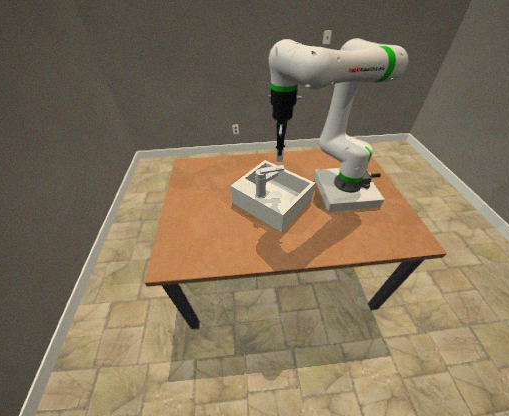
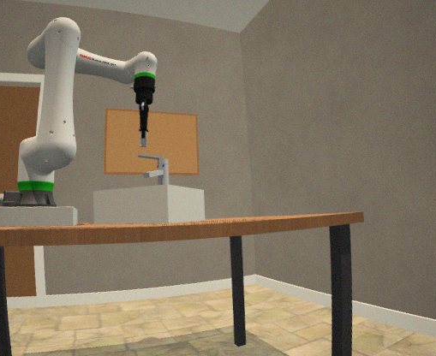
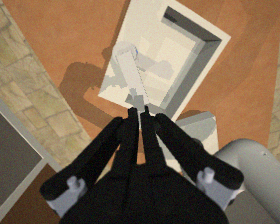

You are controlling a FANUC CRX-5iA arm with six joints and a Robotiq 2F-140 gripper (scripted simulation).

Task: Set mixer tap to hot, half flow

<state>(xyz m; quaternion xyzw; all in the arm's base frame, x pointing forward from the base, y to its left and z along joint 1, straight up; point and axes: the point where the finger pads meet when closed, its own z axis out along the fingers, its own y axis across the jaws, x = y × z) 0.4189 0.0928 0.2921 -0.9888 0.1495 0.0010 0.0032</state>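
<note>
Now: hand 3 cm short of the lever and 8 cm above it. The rest, counted from my hand: white sink block 8 cm to the right, 31 cm below; then mixer tap 6 cm ahead, 1 cm to the right, 12 cm below.
</note>
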